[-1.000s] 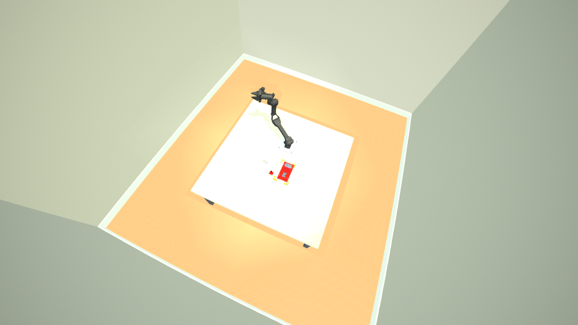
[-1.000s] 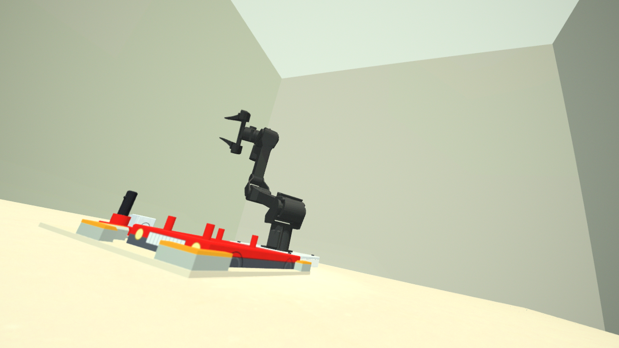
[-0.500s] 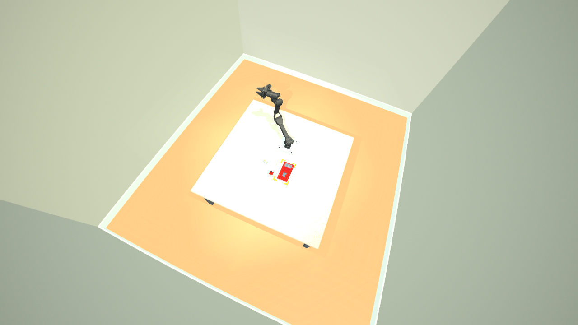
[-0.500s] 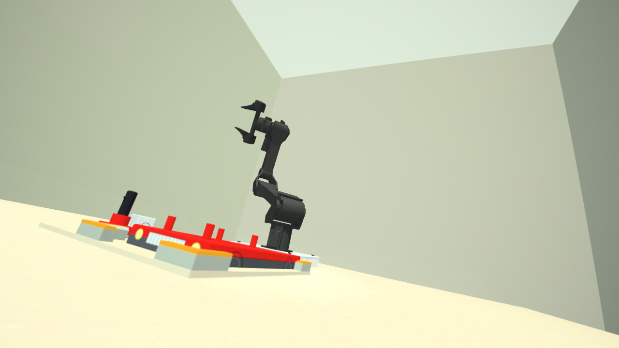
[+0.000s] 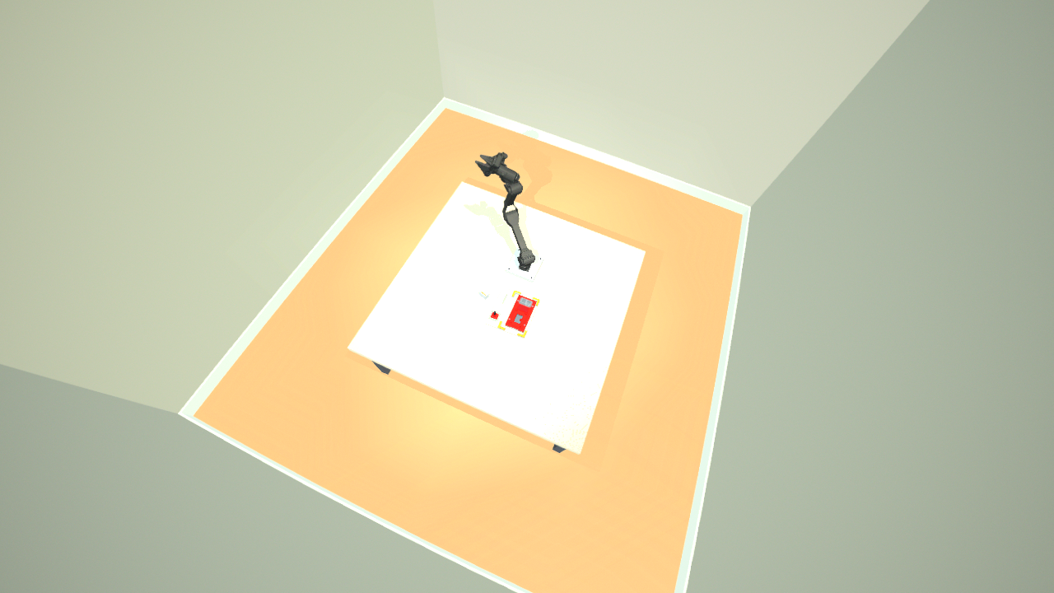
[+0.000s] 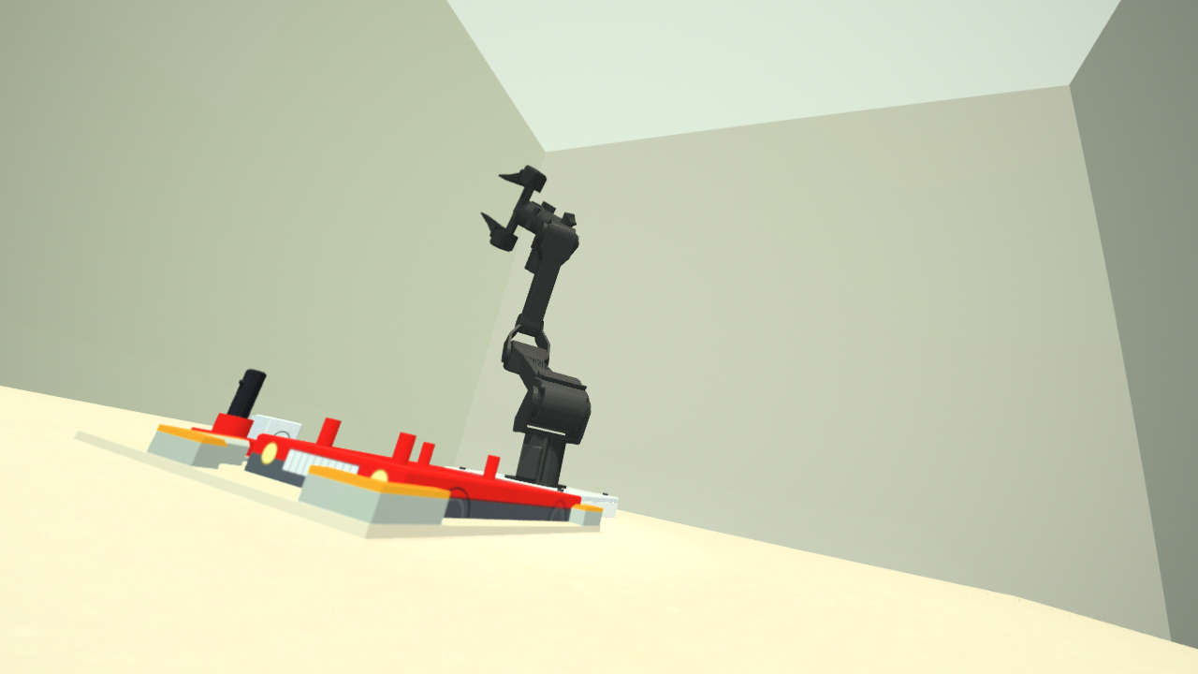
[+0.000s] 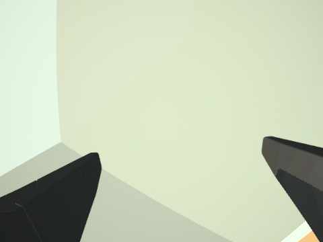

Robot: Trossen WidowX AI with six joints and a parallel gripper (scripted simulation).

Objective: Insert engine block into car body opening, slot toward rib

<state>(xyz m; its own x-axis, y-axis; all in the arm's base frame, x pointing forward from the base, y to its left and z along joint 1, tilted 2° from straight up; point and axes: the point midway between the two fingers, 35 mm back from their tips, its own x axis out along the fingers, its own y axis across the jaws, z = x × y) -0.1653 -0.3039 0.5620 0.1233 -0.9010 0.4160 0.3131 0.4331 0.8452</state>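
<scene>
The engine block is 59 cm below my gripper tip, 40 cm ahead of it and 17 cm to the left of it.
</scene>
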